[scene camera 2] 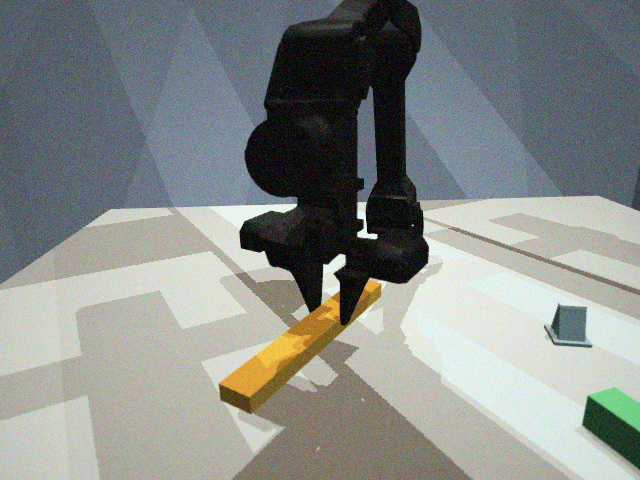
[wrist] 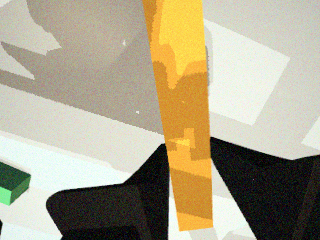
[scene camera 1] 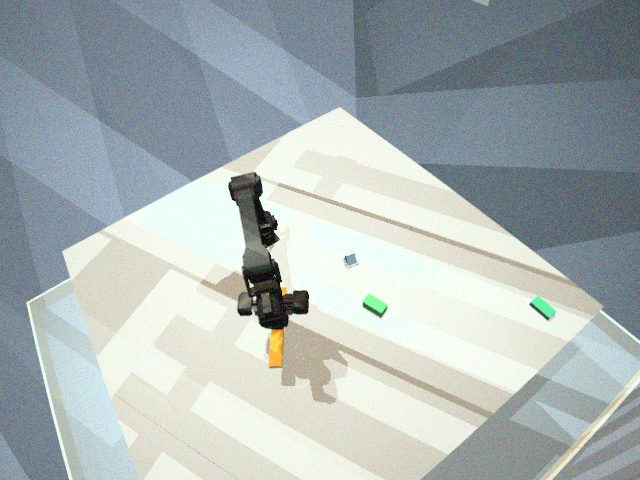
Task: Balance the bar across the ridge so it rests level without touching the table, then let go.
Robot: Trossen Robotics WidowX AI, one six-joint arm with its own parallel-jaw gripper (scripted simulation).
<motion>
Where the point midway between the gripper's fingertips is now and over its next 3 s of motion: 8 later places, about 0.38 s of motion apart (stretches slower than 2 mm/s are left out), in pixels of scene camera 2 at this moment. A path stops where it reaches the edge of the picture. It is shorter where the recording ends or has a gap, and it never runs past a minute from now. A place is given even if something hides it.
My gripper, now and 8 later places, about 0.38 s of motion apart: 330, 319; 333, 298; 364, 296; 409, 296; 452, 292; 491, 286; 524, 279; 550, 270; 567, 260
</motion>
